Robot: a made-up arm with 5 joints.
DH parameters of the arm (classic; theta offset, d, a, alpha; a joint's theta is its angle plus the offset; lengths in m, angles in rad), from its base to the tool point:
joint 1: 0 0.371 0 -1.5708
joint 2: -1.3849 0 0.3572 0
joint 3: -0.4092 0 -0.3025 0
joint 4: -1.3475 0 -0.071 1.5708
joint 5: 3.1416 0.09 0 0
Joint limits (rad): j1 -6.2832..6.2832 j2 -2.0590..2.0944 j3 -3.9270..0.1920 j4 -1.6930..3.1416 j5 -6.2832..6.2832
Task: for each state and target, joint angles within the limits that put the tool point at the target. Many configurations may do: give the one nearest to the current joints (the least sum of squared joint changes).
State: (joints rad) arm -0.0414 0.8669 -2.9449 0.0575 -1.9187
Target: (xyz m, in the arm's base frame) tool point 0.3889 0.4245 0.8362
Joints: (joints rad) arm 0.8291 0.9697 -3.0896 -0.0691 -1.9187
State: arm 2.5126 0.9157 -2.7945 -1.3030 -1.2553
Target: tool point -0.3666 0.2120 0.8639
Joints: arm 2.6173 0.7438 -2.8307 -1.2393 -1.2553
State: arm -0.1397 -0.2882 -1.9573 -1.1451 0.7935
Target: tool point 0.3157 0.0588 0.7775
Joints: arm 0.1841 -0.0749 -1.0655 -1.4599 0.7935
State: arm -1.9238 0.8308 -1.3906 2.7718 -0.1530
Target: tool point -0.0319 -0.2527 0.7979
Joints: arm -1.6964 -0.0663 -1.9320 2.9183 -0.1530
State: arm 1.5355 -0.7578 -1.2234 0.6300 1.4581
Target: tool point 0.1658 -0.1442 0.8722
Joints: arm 2.4258 -1.4601 -1.2212 0.6669 1.4581
